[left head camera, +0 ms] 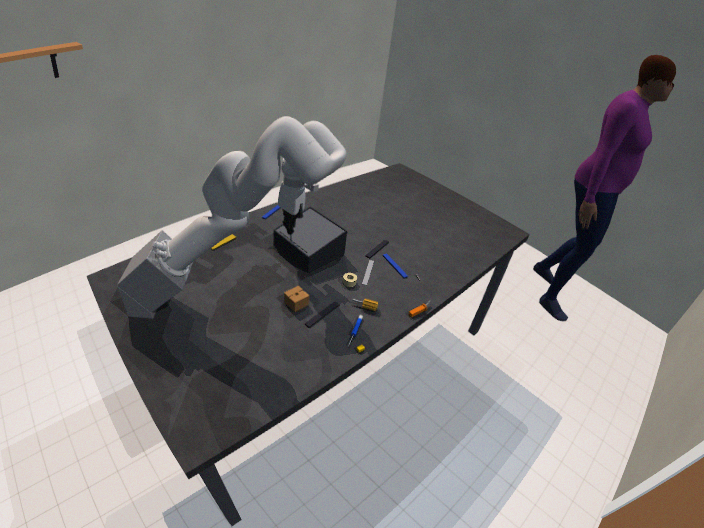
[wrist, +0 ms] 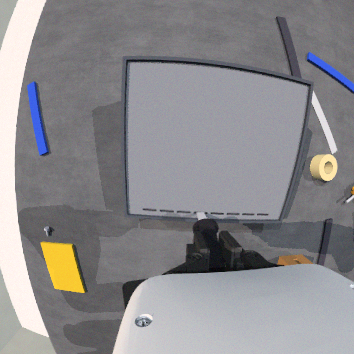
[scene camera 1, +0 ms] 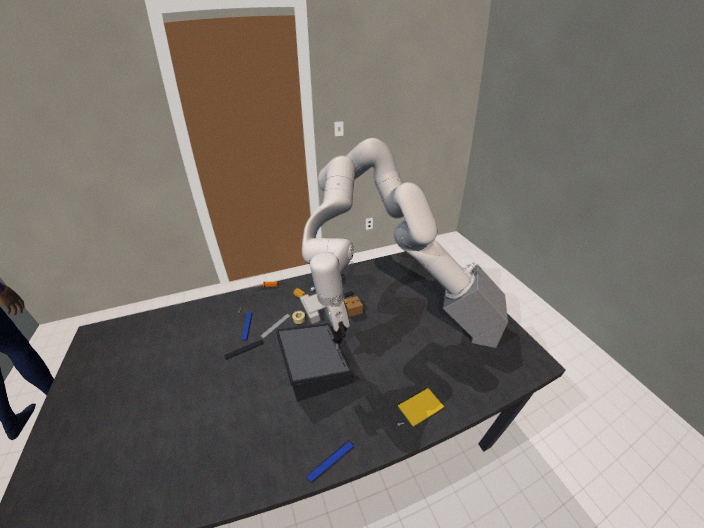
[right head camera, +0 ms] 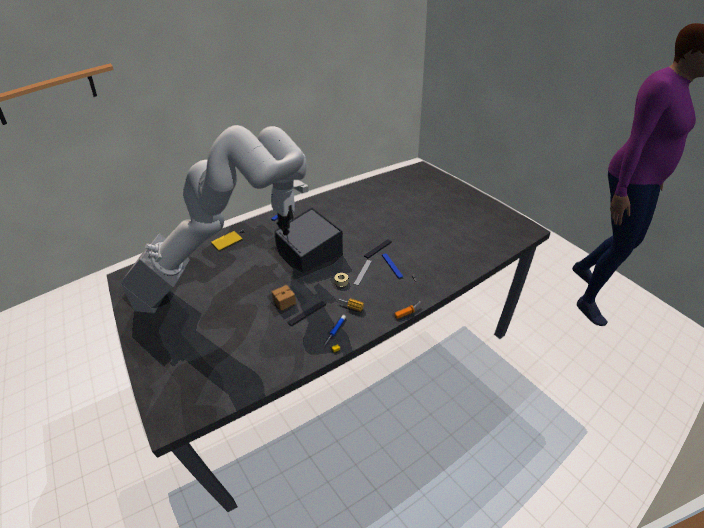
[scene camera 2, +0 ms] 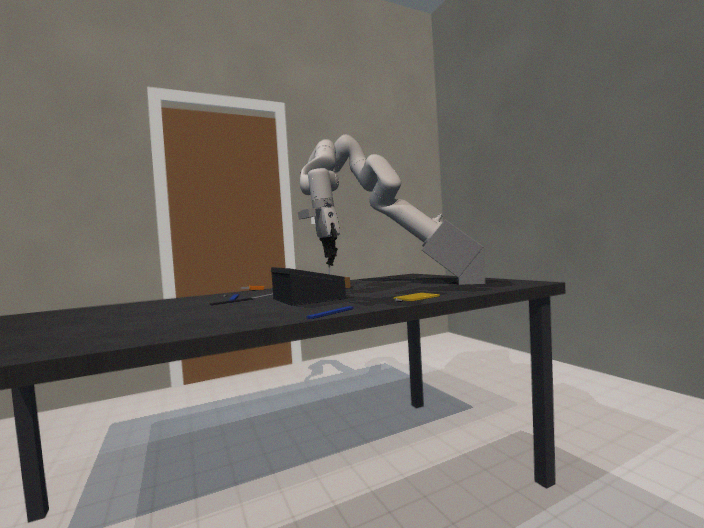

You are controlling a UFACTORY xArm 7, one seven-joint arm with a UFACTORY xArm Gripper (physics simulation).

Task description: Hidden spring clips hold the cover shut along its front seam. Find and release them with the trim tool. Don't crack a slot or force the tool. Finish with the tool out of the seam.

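Pixels of known places: gripper, fingertip midpoint: [left head camera: 289,226] [wrist: 208,245] [scene camera 1: 339,335] [right head camera: 284,227] [scene camera 2: 330,257]; arm's base, link origin: [left head camera: 172,258] [scene camera 1: 460,285] [right head camera: 166,259] [scene camera 2: 433,235].
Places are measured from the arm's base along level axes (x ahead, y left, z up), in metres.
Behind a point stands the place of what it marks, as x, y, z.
Note:
The cover [left head camera: 316,230] @[0.567, -0.059, -0.104] [right head camera: 313,230] @[0.570, -0.057, -0.104] [scene camera 1: 312,352] @[0.552, -0.031, -0.108] [wrist: 215,135] @[0.565, -0.035, -0.105] is a grey panel on a dark sloped box [left head camera: 318,258] @[0.499, -0.149, -0.153] [scene camera 2: 307,288] @[0.593, 0.070, -0.151]. A row of thin dark slots [wrist: 167,211] @[0.469, 0.017, -0.129] runs along its front edge in the wrist view. My gripper [wrist: 208,245] @[0.459, -0.025, -0.061] [left head camera: 290,222] @[0.459, -0.025, -0.061] [scene camera 2: 328,252] @[0.459, -0.025, -0.061] is shut on the trim tool [wrist: 205,227] @[0.471, -0.023, -0.076], which has a black handle and a pale blade. The blade tip meets the slot row left of its middle in the wrist view. Whether the tip is inside a slot or resting on it cannot be told. The clips do not show.
A tape roll [left head camera: 349,279] @[0.524, -0.288, -0.175] [wrist: 324,167] @[0.535, -0.293, -0.195], a small brown box [left head camera: 296,298] @[0.301, -0.258, -0.155] [scene camera 1: 353,306] @[0.324, -0.219, -0.155], screwdrivers, and several flat strips lie around the box. A yellow plate [scene camera 1: 420,406] @[0.305, 0.245, -0.194] [wrist: 63,267] @[0.307, 0.239, -0.194] and a blue strip [scene camera 1: 330,461] @[0.617, 0.283, -0.194] [wrist: 38,118] @[0.611, 0.273, -0.194] lie on its other side. A person [left head camera: 614,153] is beyond the table.

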